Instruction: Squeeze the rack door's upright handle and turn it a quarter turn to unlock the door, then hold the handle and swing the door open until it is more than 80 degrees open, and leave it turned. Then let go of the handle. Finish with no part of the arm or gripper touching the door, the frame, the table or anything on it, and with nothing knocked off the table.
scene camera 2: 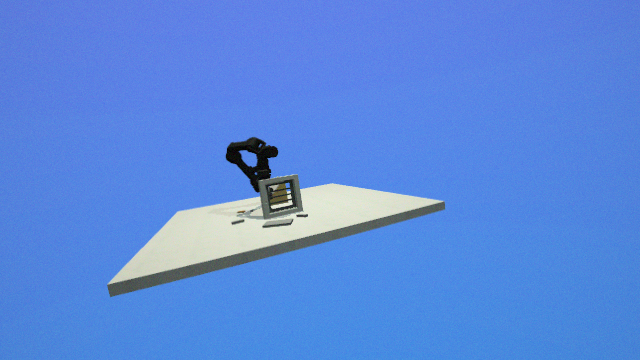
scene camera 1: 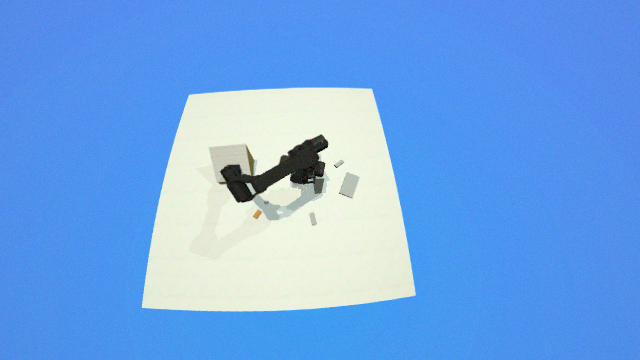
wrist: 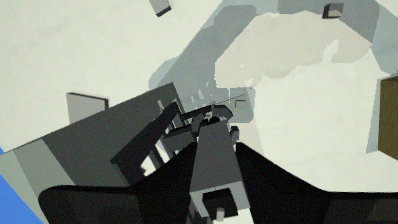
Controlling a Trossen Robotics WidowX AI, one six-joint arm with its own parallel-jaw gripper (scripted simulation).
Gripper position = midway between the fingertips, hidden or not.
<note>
In view: the gripper [wrist: 216,147] and a grey frame [scene camera 2: 262,184].
The grey frame is seen too in the wrist view [wrist: 79,154].
</note>
